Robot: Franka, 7 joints.
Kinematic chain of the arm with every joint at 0, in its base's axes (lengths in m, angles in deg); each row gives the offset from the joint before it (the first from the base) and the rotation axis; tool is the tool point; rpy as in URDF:
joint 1: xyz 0 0 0.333 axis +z
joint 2: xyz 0 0 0 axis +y
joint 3: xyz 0 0 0.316 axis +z
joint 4: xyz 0.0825 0 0 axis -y
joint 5: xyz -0.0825 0 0.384 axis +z
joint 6: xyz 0 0 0 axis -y
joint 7: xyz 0.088 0 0 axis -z
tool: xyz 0 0 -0.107 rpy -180 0 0
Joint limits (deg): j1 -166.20..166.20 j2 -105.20..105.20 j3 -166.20..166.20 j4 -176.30..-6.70 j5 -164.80..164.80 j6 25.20..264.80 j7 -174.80..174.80
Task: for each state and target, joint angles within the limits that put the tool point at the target. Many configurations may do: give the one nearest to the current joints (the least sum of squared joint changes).
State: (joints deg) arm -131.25 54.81 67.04 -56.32 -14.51 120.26 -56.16
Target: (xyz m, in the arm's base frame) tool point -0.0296 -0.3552 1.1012
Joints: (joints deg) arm -135.31 14.30 74.51 -23.35 -13.86 126.24 -56.16
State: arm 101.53 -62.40 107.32 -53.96 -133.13 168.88 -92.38
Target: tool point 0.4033 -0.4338 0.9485
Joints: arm 149.43 -38.58 107.99 -18.97 -132.01 143.46 -92.38
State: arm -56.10 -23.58 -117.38 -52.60 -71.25 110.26 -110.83
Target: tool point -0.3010 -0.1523 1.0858
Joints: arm -45.70 6.15 -108.87 -40.45 -71.54 109.70 -110.83
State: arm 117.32 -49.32 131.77 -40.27 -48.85 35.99 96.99
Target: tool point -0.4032 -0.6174 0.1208
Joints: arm 82.10 -89.51 139.22 -40.71 -52.69 80.17 96.99
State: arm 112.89 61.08 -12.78 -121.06 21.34 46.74 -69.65
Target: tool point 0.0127 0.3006 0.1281
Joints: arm 107.25 48.52 -22.94 -123.86 16.95 40.00 -69.65
